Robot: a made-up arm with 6 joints.
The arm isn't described. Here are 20 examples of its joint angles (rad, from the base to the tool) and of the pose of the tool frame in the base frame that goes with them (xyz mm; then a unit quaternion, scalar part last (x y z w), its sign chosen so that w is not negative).
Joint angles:
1: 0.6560 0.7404 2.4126 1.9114 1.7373 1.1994
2: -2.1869 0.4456 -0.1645 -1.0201 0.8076 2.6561
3: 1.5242 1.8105 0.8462 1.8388 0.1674 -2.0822
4: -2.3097 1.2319 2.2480 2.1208 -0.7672 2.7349
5: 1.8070 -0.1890 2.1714 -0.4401 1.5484 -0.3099
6: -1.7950 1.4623 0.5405 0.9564 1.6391 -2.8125
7: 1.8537 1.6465 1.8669 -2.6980 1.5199 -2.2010
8: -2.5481 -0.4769 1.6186 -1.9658 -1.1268 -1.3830
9: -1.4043 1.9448 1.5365 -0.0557 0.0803 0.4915
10: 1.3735 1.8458 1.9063 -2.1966 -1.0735 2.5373
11: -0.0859 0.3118 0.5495 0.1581 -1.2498 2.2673
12: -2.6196 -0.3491 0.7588 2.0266 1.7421 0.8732
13: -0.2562 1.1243 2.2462 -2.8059 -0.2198 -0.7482
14: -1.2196 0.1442 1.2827 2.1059 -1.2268 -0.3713
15: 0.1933 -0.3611 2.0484 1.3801 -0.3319 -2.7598
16: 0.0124 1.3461 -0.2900 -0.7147 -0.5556 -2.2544
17: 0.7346 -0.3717 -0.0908 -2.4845 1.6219 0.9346
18: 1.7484 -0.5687 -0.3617 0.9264 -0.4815 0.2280
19: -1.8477 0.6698 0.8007 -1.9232 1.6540 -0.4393
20: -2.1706 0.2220 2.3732 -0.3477 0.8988 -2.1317
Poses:
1: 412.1 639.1 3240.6 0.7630 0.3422 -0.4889 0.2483
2: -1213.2 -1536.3 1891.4 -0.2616 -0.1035 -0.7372 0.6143
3: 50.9 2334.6 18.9 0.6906 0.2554 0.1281 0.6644
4: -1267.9 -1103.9 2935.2 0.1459 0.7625 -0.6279 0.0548
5: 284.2 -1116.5 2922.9 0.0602 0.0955 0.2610 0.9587
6: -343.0 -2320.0 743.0 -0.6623 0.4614 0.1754 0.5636
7: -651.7 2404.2 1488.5 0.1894 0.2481 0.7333 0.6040
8: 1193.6 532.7 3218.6 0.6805 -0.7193 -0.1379 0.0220
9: 475.6 -2561.2 508.7 0.1457 -0.7317 -0.3666 0.5558
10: 236.4 2508.7 1433.2 -0.7949 -0.1106 -0.5703 0.1752
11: 1634.7 -120.9 2685.0 0.1225 0.2396 0.4716 0.8397
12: -37.2 -232.4 3448.6 -0.1857 0.5060 0.1690 0.8252
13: 1470.2 -337.8 3153.9 -0.6654 -0.4372 0.2364 0.5570
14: -42.1 -538.0 3700.9 -0.6874 -0.6222 -0.2894 0.2381
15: -1376.8 -344.7 3128.7 -0.5786 0.0431 -0.4695 0.6655
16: 1366.6 176.1 227.4 0.3086 0.4502 0.8067 0.2267
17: 644.5 445.1 2817.9 0.4683 -0.6177 -0.6220 0.1102
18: -96.3 802.7 2706.0 0.5480 -0.1185 0.7412 0.3692
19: -744.1 -1838.0 2569.1 0.4843 0.5458 -0.4010 0.5539
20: 292.3 518.6 3295.0 0.6729 -0.2067 0.6214 0.3440
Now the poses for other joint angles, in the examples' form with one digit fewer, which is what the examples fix.
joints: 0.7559 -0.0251 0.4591 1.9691 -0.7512 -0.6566
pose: 911 681 3358 0.292 -0.718 0.372 0.511
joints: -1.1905 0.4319 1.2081 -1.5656 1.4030 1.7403
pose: 301 -1281 3405 0.379 0.903 0.200 0.032
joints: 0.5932 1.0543 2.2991 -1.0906 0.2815 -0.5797
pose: 1107 791 3236 -0.833 0.008 -0.009 0.553
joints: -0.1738 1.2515 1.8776 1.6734 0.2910 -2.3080
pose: 2212 -317 2644 0.800 -0.575 0.142 0.095
